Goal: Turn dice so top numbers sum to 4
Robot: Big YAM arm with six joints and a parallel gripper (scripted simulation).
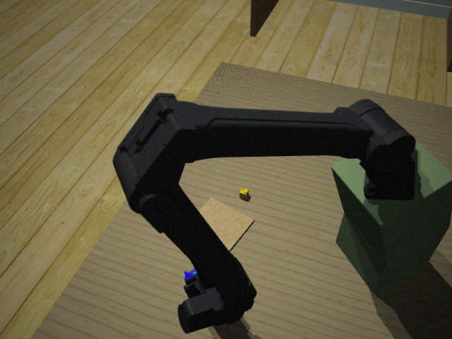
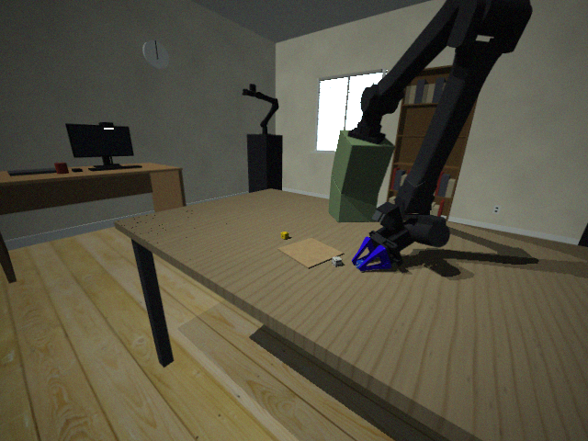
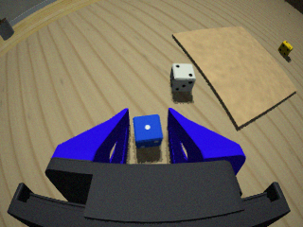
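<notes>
My hand is 10 mm past the blue die and 10 mm to the right of it. Round my hand: tan mat: 10 mm behind, 150 mm to the right, 10 mm below; then yellow die: 40 mm behind, 270 mm to the right; then white die: 20 mm ahead, 50 mm to the right.
</notes>
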